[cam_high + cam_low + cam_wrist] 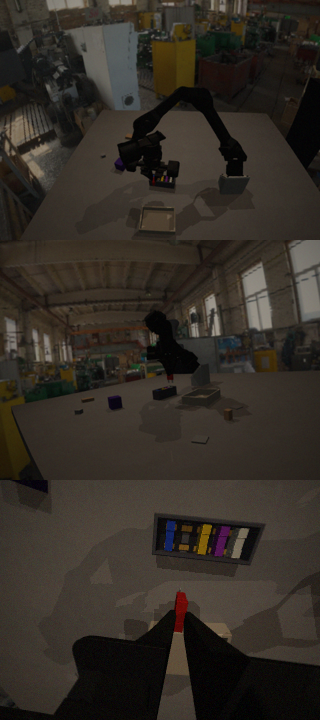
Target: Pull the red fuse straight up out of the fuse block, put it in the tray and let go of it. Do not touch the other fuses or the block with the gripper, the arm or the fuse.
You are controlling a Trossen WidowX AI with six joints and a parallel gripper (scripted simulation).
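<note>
The tray lies 120 mm to the left of my gripper tip, 100 mm below it and 40 mm behind it. Also, from my gripper tip: orange cube 300 mm to the left, 90 mm below, 90 mm ahead; then purple cube 200 mm ahead, 110 mm to the right, 80 mm below; then red fuse 10 mm below.
</note>
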